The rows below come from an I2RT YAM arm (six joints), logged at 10 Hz.
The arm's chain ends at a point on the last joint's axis. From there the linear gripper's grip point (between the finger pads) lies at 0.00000 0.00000 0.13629 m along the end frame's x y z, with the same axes.
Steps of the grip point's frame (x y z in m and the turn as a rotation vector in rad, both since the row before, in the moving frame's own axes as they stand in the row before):
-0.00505 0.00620 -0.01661 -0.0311 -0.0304 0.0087
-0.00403 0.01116 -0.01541 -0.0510 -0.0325 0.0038
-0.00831 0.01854 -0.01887 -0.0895 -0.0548 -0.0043
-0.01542 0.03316 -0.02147 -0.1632 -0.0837 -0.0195
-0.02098 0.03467 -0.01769 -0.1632 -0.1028 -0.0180
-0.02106 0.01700 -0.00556 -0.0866 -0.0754 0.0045
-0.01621 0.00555 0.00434 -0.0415 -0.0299 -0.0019
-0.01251 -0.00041 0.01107 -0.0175 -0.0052 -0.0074
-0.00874 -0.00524 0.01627 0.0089 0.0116 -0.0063
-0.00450 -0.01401 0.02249 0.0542 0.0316 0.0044
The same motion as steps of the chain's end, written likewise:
-0.00089 0.00198 -0.01648 -0.0311 -0.0304 0.0087
0.00041 0.00422 -0.01516 -0.0510 -0.0325 0.0038
-0.00088 0.00635 -0.01812 -0.0895 -0.0548 -0.0043
-0.00429 0.01093 -0.01918 -0.1632 -0.0837 -0.0195
-0.00726 0.01244 -0.01516 -0.1632 -0.1028 -0.0180
-0.01078 0.00525 -0.00466 -0.0866 -0.0754 0.0045
-0.01214 -0.00011 0.00452 -0.0415 -0.0299 -0.0019
-0.01181 -0.00280 0.01109 -0.0175 -0.0052 -0.0074
-0.01032 -0.00402 0.01628 0.0089 0.0116 -0.0063
-0.00882 -0.00664 0.02276 0.0542 0.0316 0.0044

